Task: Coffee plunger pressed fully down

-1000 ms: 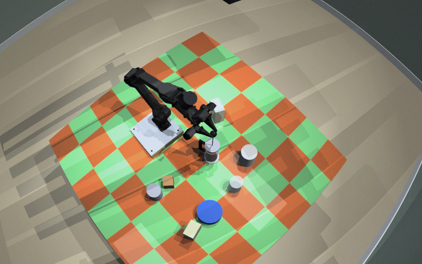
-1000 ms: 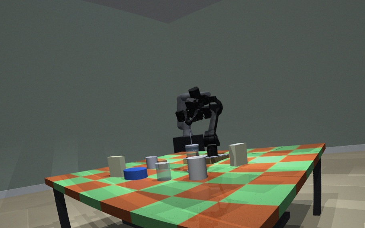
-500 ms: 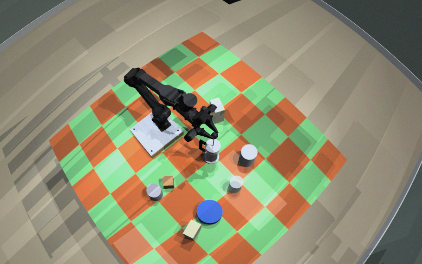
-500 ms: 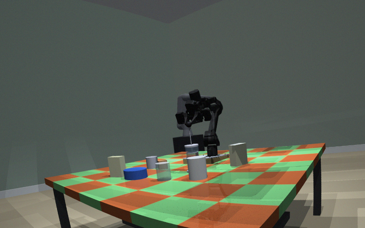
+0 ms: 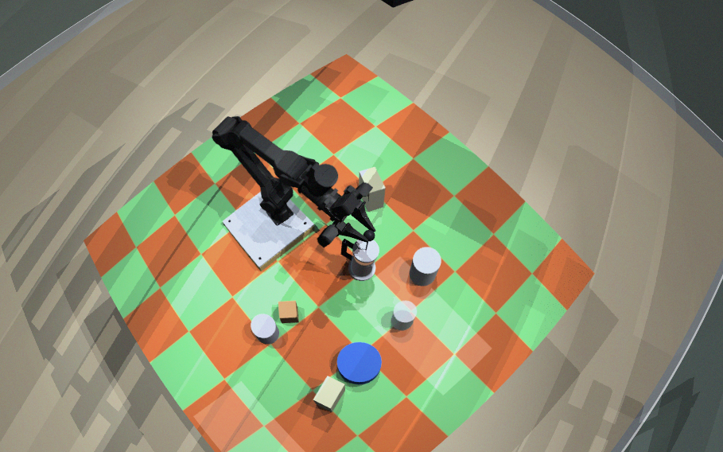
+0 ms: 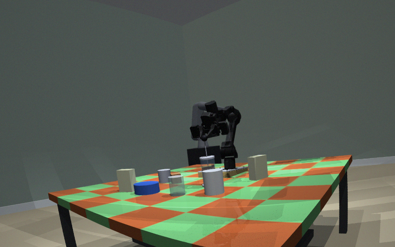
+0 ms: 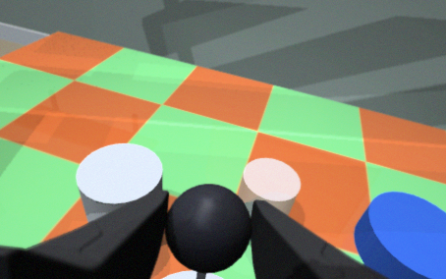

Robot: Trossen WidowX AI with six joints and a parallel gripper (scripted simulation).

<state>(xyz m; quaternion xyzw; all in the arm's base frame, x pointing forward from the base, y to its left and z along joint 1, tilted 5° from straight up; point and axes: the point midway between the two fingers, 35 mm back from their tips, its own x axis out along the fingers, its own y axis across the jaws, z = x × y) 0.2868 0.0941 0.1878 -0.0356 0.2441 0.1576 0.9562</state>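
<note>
The glass coffee press is 3 cm behind my gripper tip, 1 cm to the right of it and 11 cm below it. The rest, counted from my gripper tip: blue disc (21 cm ahead, 20 cm to the right, 20 cm below); grey cylinder (2 cm behind, 35 cm to the right, 19 cm below).
</note>
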